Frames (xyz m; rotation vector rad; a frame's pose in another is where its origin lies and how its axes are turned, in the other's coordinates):
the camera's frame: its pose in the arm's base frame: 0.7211 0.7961 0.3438 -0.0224 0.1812 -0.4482
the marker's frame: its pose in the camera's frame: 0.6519 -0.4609 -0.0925 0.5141 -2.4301 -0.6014
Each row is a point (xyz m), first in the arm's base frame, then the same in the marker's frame.
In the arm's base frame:
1: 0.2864 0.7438 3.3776
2: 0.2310 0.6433 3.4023
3: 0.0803 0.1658 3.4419
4: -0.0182 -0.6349 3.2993
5: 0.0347 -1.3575 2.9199
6: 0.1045 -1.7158 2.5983
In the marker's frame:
1: 2.4568 1.9350 -1.2467
2: 2.5270 1.8501 -1.2872
3: 2.7247 1.4362 -1.4919
4: 2.8096 0.6765 -1.7865
5: 2.6250 -0.0987 -1.9707
6: 2.4199 -0.5388 -2.0010

